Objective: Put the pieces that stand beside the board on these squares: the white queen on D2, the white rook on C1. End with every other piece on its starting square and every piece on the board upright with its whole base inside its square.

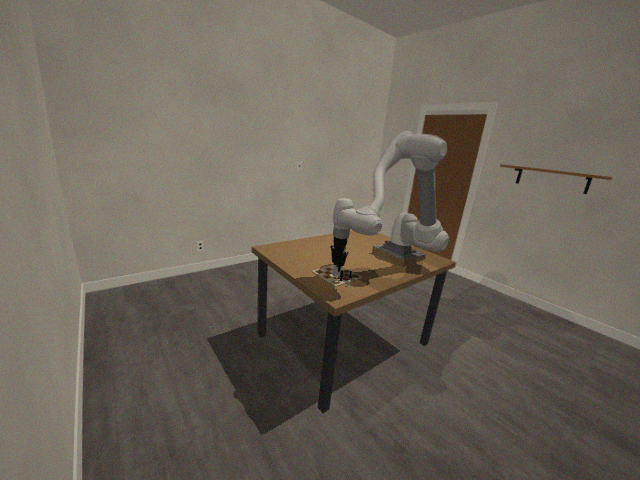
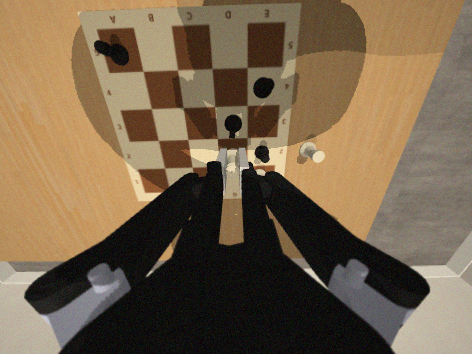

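Seen in the pictures: gripper, fingertip midpoint: (image 1: 336,275) (image 2: 233,158); arm's base at its link origin: (image 1: 399,249).
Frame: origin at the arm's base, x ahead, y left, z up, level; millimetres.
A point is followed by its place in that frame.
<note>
My gripper (image 1: 337,273) @[x 656, y 32, z -30 mm] (image 2: 233,158) @[x 656, y 32, z -30 mm] points down over the D file of the board (image 2: 132,17) @[x 511, y -60, z -45 mm] (image 1: 338,284) @[x 698, y 97, z -46 mm]. It is shut on a white piece (image 2: 231,162) @[x 651, y 31, z -1 mm], which looks like the white queen. The piece is upright between the fingertips, near D2 and D1; its base is hidden, so contact with the board cannot be told. The other white piece (image 2: 308,150) @[x 652, y 129, z -37 mm], which looks like the white rook, stands on the table beside the board's E-file edge, near row 2.
Black pieces stand on A5 (image 2: 119,54) @[x 543, y -78, z -36 mm], E4 (image 2: 263,87) @[x 581, y 65, z -9 mm], D3 (image 2: 233,123) @[x 612, y 35, z -8 mm] and E2 (image 2: 261,152) @[x 651, y 68, z -33 mm]. The D3 and E2 pieces are close to the fingers. A white piece (image 2: 260,172) @[x 681, y 69, z -40 mm] on E1 is partly hidden by the gripper. The table edge lies beyond the loose piece.
</note>
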